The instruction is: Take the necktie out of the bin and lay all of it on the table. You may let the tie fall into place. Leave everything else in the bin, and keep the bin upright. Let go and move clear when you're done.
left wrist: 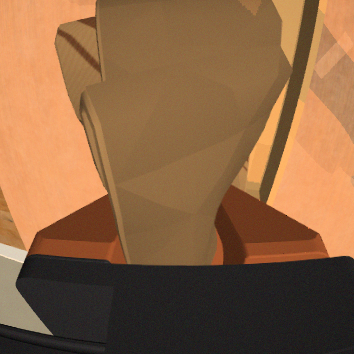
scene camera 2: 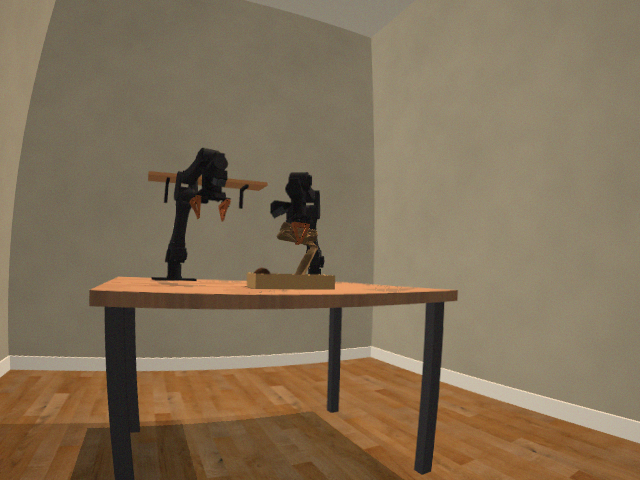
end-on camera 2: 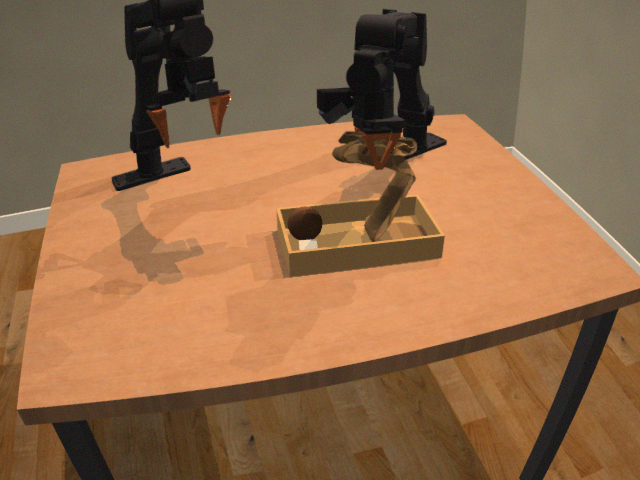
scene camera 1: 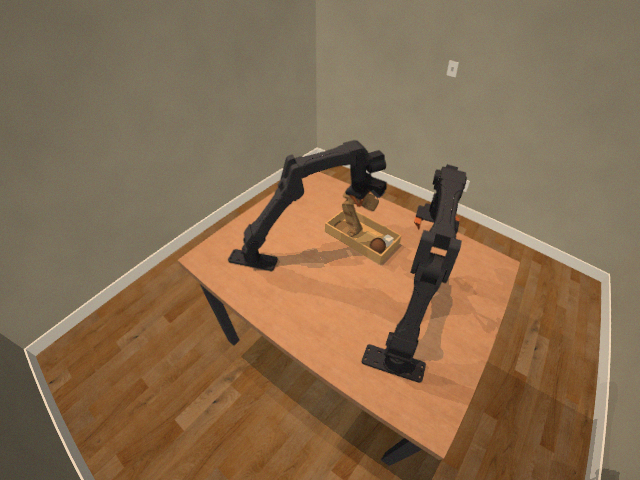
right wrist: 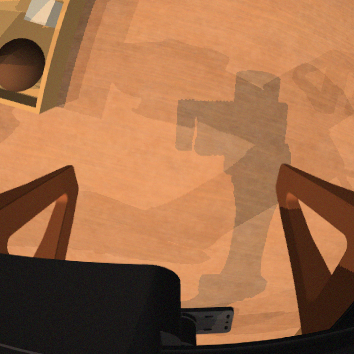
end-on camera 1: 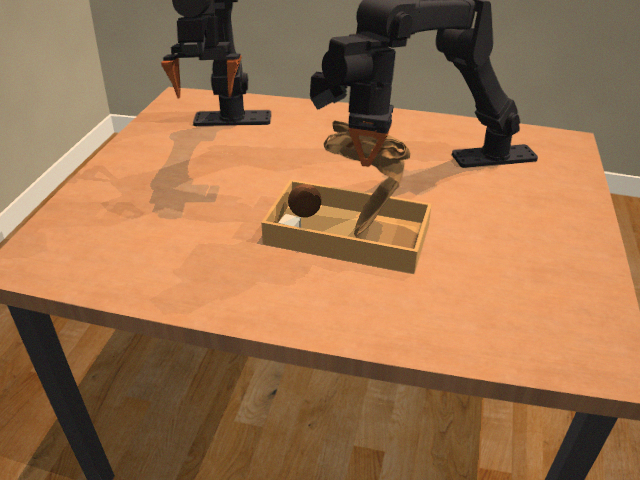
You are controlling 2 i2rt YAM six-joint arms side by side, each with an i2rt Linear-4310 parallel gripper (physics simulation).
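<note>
The brown necktie (scene camera 1: 352, 217) (scene camera 2: 307, 258) (end-on camera 1: 379, 200) (end-on camera 2: 393, 197) (left wrist: 175, 135) is bunched around my left gripper (end-on camera 1: 366, 162) (end-on camera 2: 379, 165) (scene camera 2: 299, 241), which is shut on it above the bin. One length hangs down from the bunch, and its lower end is inside the bin (end-on camera 1: 338, 249) (end-on camera 2: 364, 257) (scene camera 1: 351, 245) (scene camera 2: 292, 281). The bin stands upright on the table (end-on camera 1: 206, 289). My right gripper (end-on camera 1: 205, 96) (end-on camera 2: 193, 140) (scene camera 2: 210, 219) (right wrist: 176, 175) is open and empty, high above the table, at the left of both end-on views.
A dark brown ball (end-on camera 1: 304, 200) (end-on camera 2: 305, 223) (scene camera 1: 378, 244) (right wrist: 20, 65) and a white block (end-on camera 1: 290, 221) (end-on camera 2: 308, 244) (scene camera 1: 388, 240) (right wrist: 43, 13) lie together at one end of the bin, at its left in the end-on views. The robot arm bases stand along the table's far side there.
</note>
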